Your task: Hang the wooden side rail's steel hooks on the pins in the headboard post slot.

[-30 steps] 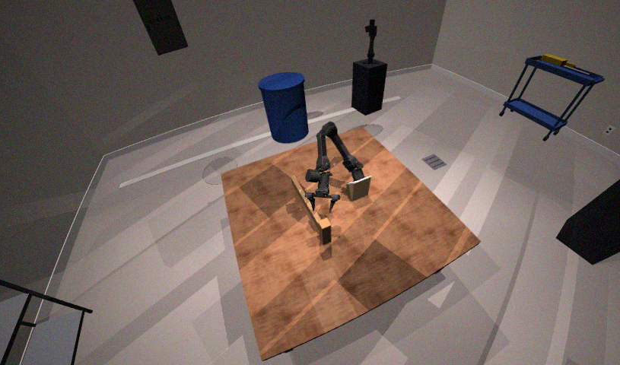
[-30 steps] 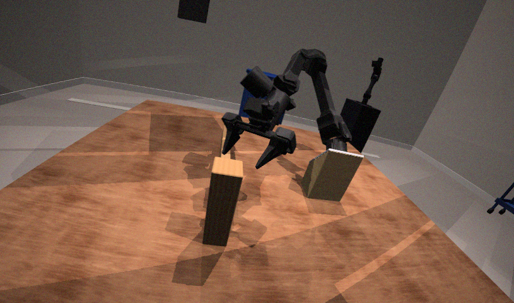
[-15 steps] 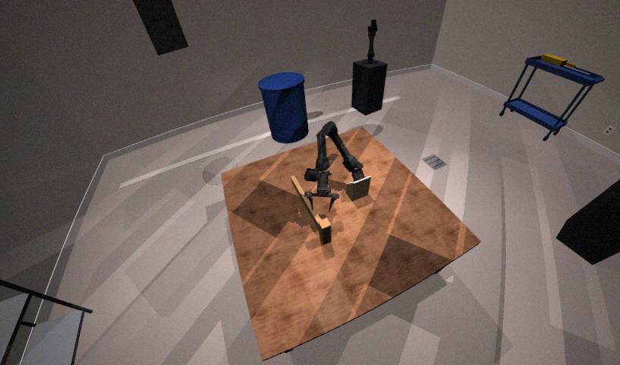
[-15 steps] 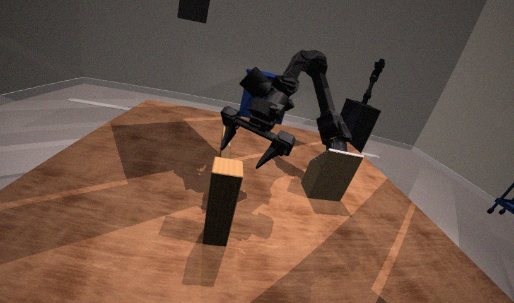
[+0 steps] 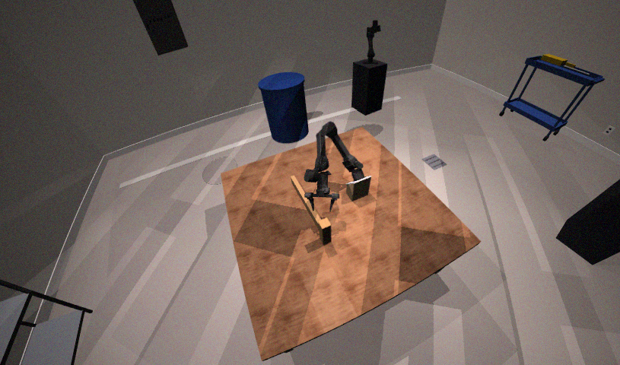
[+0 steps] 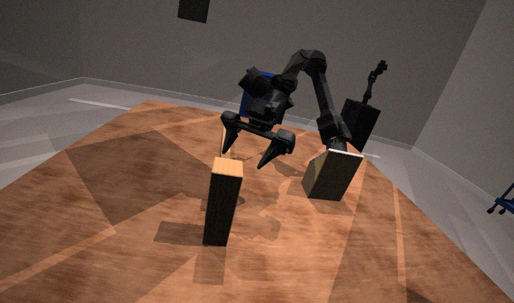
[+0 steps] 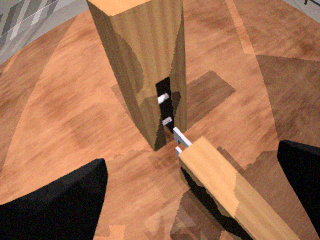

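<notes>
Now: the wooden headboard post 9 cm to the left of my gripper tip, 5 cm below it and 4 cm ahead of it.
</notes>
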